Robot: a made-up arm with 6 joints.
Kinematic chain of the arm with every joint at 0, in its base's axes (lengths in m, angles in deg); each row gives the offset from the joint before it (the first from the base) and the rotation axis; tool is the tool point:
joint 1: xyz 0 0 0.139 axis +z
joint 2: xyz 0 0.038 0 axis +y
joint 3: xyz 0 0 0.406 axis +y
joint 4: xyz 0 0 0.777 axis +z
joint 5: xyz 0 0 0 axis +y
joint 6: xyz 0 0 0.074 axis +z
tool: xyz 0 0 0
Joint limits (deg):
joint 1: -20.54..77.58
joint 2: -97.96..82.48
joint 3: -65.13..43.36
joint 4: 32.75..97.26
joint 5: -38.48..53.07
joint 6: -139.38..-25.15
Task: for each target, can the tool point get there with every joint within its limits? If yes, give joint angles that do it. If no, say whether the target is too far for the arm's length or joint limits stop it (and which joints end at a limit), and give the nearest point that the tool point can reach.
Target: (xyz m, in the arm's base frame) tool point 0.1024 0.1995 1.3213
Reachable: yes | joints 46.22 34.09 -35.14 83.76 20.75 -39.24
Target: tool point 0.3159 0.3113 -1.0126
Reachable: no: joint limits stop it (at a limit: joint 2, joint 3, joint 4, joint 5) | nearest point 0.7419 0.7311 -0.3292 | short by 0.908 m
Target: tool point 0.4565 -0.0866 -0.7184
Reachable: no: joint limits stop it (at a limit: joint 2, joint 3, joint 4, joint 5) | nearest point 1.0234 -0.1941 -0.3292 | short by 0.696 m
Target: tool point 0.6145 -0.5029 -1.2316
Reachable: no: too far | nearest point -0.1320 -0.6091 -0.7227 | short by 0.910 m
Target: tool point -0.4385 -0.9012 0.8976
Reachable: yes | joints 66.49 -50.19 -3.96 84.57 3.61 -103.06
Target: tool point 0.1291 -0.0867 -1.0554
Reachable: no: joint limits stop it (at a limit: joint 1, joint 2, joint 3, joint 4, joint 5) | nearest point -0.1435 -0.5908 -0.7273 | short by 0.660 m
